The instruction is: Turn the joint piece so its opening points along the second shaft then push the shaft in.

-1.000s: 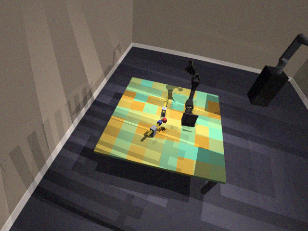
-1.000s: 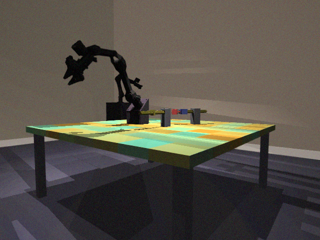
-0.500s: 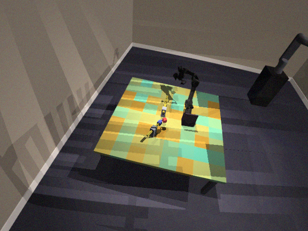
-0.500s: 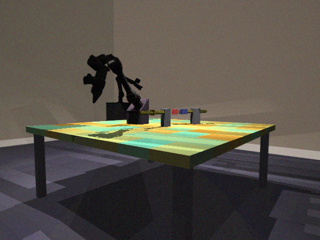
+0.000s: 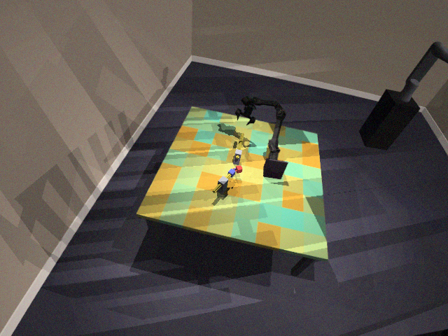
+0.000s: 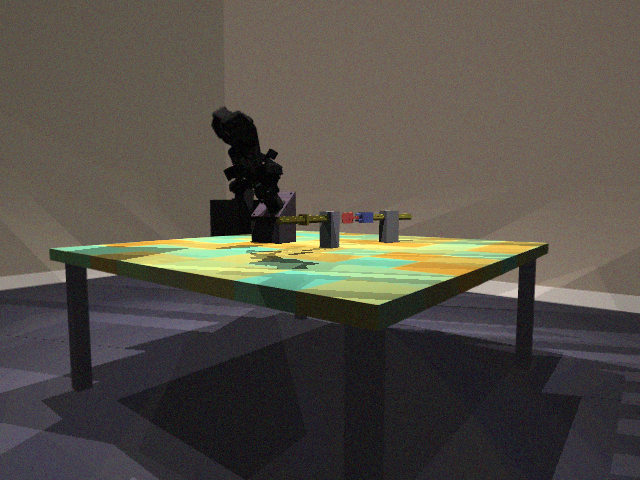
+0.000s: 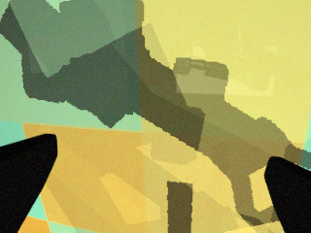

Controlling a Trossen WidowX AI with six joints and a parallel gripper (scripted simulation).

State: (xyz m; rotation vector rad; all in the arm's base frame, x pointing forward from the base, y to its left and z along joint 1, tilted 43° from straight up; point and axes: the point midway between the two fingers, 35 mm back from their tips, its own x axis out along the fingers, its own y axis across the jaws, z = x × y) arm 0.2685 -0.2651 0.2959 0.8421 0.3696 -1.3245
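Now: the red joint piece 2 cm behind my gripper tip, 52 cm to the left of it and 4 cm below it.
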